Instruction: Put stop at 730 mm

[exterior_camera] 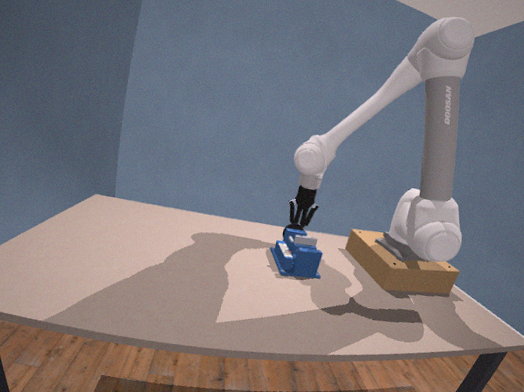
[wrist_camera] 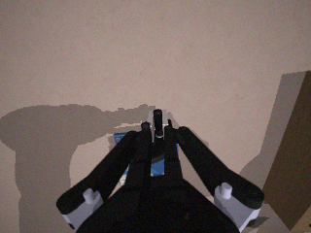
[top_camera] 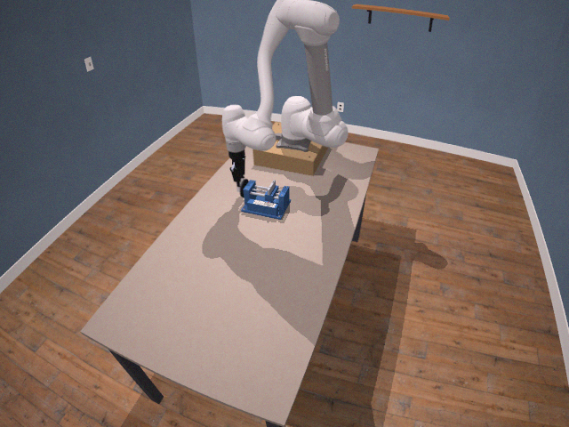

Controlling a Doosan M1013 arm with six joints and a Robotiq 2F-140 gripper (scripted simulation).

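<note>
Right now my hand is 5 cm short of the grey stop block, 17 cm to the right of it and 2 cm below it. Also, from my hand: black handwheel (1 cm ahead, 2 cm to the left, 1 cm below).
</note>
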